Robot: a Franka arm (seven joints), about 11 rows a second.
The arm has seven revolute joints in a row. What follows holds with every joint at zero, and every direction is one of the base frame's.
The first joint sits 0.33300 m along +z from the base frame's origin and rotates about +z.
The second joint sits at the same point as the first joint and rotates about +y.
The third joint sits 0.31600 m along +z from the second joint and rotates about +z.
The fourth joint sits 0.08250 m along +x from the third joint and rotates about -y.
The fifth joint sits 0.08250 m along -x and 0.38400 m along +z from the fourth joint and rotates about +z.
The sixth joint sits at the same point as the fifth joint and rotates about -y.
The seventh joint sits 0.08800 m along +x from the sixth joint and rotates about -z.
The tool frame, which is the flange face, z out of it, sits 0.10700 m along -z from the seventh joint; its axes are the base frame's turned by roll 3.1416, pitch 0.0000 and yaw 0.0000 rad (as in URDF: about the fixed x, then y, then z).
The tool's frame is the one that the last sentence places.
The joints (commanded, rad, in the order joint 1, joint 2, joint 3, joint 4, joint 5, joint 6, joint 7), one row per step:
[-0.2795, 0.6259, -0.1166, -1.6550, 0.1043, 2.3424, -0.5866]
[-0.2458, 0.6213, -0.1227, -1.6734, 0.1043, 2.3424, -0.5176]
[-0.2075, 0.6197, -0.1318, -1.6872, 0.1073, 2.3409, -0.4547]
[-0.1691, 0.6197, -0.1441, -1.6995, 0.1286, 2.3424, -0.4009]
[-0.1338, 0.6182, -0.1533, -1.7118, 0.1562, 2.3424, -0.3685]
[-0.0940, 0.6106, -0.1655, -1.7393, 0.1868, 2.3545, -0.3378]
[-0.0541, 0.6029, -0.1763, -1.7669, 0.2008, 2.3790, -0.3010]
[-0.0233, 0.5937, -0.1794, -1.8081, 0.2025, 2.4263, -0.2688]
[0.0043, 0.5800, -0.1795, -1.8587, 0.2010, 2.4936, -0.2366]
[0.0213, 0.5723, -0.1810, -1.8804, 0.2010, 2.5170, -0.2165]
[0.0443, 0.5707, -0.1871, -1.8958, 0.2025, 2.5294, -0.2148]
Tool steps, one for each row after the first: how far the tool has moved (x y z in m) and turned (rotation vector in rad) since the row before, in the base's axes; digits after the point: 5 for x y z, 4 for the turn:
[0.00217, 0.01948, -0.00464, 0.0059, 0.0125, -0.0414]
[0.00290, 0.02050, -0.00463, 0.0045, 0.0123, -0.0349]
[0.00236, 0.01872, -0.00456, 0.0127, 0.0055, -0.0407]
[0.00171, 0.01855, -0.00376, 0.0178, 0.0044, -0.0243]
[-0.00151, 0.01961, -0.00479, 0.0163, 0.0020, -0.0248]
[-0.00096, 0.01942, -0.00364, 0.0013, -0.0052, -0.0192]
[-0.00416, 0.01709, -0.00656, -0.0075, -0.0129, -0.0111]
[-0.00581, 0.01599, -0.00555, -0.0117, -0.0272, -0.0109]
[-0.00269, 0.00938, -0.00155, -0.0029, -0.0085, -0.0072]
[-0.00231, 0.01061, -0.00361, -0.0037, 0.0014, 0.0131]

